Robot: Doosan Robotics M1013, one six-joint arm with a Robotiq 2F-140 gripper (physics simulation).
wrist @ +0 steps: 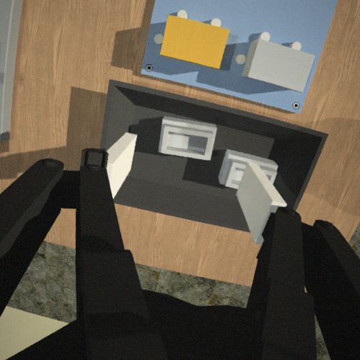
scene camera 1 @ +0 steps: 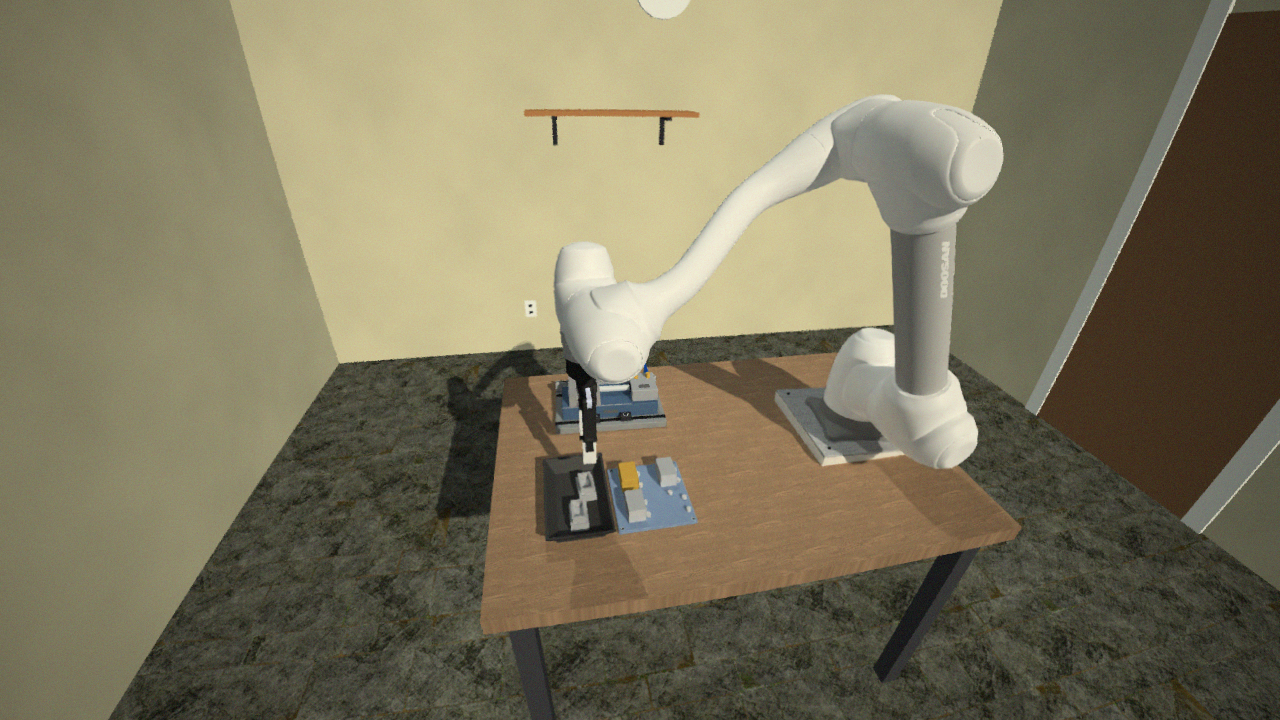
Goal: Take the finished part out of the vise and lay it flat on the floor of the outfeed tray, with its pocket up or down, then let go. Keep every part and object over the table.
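Where they show: gripper, fingertip midpoint: [scene camera 1: 587,447]; arm's base, origin of the base link: [scene camera 1: 845,420].
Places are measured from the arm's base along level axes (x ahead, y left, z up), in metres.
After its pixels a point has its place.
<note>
Two light grey parts with pockets lie flat, pockets up, on the floor of the black outfeed tray [scene camera 1: 548,501] @[x 0.784, y 0.266, z 0.008 m] [wrist: 165,214]. One part [scene camera 1: 585,485] @[x 0.707, y 0.217, z 0.005 m] [wrist: 188,155] is nearer the vise; the other part [scene camera 1: 579,514] @[x 0.716, y 0.301, z 0.005 m] [wrist: 231,170] lies a little apart from it. My gripper [scene camera 1: 588,454] @[x 0.697, y 0.215, z 0.113 m] [wrist: 188,165] is open above the tray with nothing between its fingers. In the wrist view its right fingertip overlaps part of the second part. The vise [scene camera 1: 617,408] @[x 0.630, y -0.052, z 0.020 m] stands at the back of the table, partly hidden by the arm.
A blue plate [scene camera 1: 657,510] @[x 0.548, y 0.275, z -0.020 m] [wrist: 240,15] lies beside the tray, carrying a yellow block [scene camera 1: 628,475] @[x 0.609, y 0.201, z 0.016 m] [wrist: 194,42], a grey block [scene camera 1: 635,505] @[x 0.598, y 0.291, z 0.016 m] [wrist: 280,65], another grey block [scene camera 1: 666,471] @[x 0.521, y 0.191, z 0.015 m] and small white pegs. The arm's base plate [scene camera 1: 802,425] @[x 0.137, y 0.027, z 0.008 m] is at the table's right.
</note>
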